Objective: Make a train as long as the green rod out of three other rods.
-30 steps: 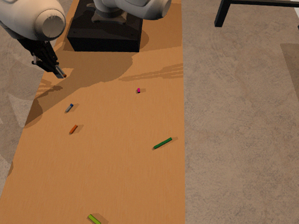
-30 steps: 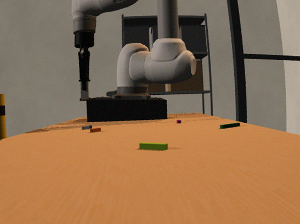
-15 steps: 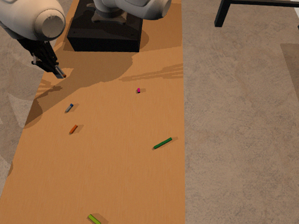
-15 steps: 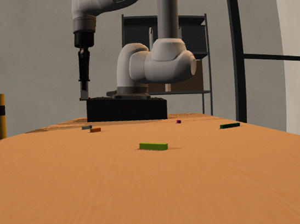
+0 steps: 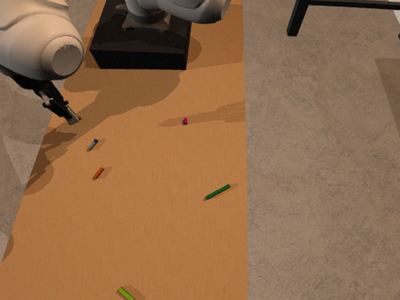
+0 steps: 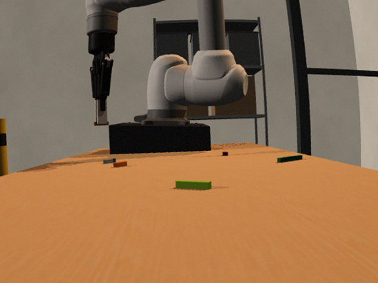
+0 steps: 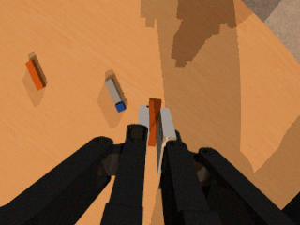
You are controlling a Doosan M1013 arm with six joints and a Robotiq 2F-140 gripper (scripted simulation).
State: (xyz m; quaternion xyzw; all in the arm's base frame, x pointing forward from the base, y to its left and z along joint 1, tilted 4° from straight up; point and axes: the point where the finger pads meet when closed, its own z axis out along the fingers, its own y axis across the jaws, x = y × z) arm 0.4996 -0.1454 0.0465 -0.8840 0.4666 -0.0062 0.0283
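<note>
My gripper is now 40 mm short of the grey rod, 20 mm to the right of it and 130 mm above it. Round my hand: green rod: 160 mm ahead, 460 mm to the left, 130 mm below; magenta rod: 80 mm behind, 330 mm to the left, 130 mm below; blue rod: 20 mm ahead, 30 mm to the left, 130 mm below.
</note>
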